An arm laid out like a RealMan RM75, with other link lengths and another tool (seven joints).
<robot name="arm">
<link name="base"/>
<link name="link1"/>
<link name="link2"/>
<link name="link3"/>
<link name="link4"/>
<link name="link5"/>
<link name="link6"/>
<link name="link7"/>
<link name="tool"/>
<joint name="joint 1" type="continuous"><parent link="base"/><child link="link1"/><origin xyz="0.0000 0.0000 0.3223"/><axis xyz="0 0 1"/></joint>
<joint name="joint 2" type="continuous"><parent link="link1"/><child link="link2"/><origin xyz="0.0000 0.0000 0.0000"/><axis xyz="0 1 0"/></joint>
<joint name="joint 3" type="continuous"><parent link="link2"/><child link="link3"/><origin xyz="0.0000 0.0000 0.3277"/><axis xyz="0 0 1"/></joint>
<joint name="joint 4" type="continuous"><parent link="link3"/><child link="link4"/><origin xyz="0.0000 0.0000 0.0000"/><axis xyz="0 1 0"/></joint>
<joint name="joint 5" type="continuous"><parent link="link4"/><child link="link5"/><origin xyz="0.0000 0.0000 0.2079"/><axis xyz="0 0 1"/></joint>
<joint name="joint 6" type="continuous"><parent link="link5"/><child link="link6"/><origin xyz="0.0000 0.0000 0.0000"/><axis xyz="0 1 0"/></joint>
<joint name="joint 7" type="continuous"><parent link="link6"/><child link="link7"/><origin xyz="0.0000 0.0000 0.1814"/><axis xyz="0 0 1"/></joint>
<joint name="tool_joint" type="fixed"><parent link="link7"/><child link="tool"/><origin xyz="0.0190 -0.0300 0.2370" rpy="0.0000 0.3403 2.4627"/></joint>
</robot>
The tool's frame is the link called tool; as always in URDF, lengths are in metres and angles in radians. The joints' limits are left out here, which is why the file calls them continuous.
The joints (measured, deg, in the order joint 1, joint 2, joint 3, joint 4, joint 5, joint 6, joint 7), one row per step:
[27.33 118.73 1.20 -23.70 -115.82 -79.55 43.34]
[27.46 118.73 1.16 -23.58 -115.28 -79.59 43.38]
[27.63 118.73 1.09 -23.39 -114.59 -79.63 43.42]
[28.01 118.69 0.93 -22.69 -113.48 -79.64 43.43]
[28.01 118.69 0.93 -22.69 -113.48 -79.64 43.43]
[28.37 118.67 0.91 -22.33 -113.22 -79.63 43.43]
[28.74 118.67 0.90 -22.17 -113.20 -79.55 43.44]
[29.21 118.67 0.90 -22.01 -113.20 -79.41 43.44]
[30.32 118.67 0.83 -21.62 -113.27 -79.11 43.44]
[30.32 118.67 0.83 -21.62 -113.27 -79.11 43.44]
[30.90 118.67 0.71 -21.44 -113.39 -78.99 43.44]
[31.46 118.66 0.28 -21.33 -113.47 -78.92 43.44]
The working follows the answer.
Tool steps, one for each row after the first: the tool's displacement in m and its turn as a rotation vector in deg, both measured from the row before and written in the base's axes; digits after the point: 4 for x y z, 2 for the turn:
[-0.0025 0.0020 0.0026 0.38 0.39 0.12]
[-0.0033 0.0024 0.0031 0.46 0.50 0.16]
[-0.0071 0.0041 0.0031 0.55 1.04 0.36]
[0.0000 0.0000 0.0000 0.00 0.00 0.00]
[-0.0049 0.0023 -0.0001 0.06 0.41 0.34]
[-0.0039 0.0021 -0.0008 -0.06 0.12 0.30]
[-0.0045 0.0028 -0.0008 -0.06 0.09 0.34]
[-0.0111 0.0060 -0.0029 -0.28 0.16 0.88]
[0.0000 0.0000 0.0000 0.00 0.00 0.00]
[-0.0062 0.0026 -0.0024 -0.27 -0.01 0.54]
[-0.0069 0.0020 -0.0035 -0.44 -0.18 0.71]

Tool pose at each row, in the base's axes (x y z in m, rotation vector in deg; rounded; the steps above come from the unrounded poses):
[0.3571 0.6000 -0.0242 28.10 -126.51 -78.44]
[0.3546 0.6020 -0.0216 28.06 -125.91 -78.80]
[0.3513 0.6044 -0.0186 28.00 -125.15 -79.22]
[0.3442 0.6085 -0.0155 27.74 -123.81 -79.62]
[0.3442 0.6085 -0.0155 27.74 -123.81 -79.62]
[0.3393 0.6108 -0.0156 27.78 -123.27 -79.48]
[0.3354 0.6129 -0.0163 27.96 -123.05 -79.25]
[0.3309 0.6157 -0.0172 28.21 -122.84 -78.99]
[0.3197 0.6216 -0.0201 28.87 -122.41 -78.19]
[0.3197 0.6216 -0.0201 28.87 -122.41 -78.19]
[0.3135 0.6243 -0.0225 29.31 -122.29 -77.58]
[0.3066 0.6262 -0.0260 29.99 -122.30 -76.70]

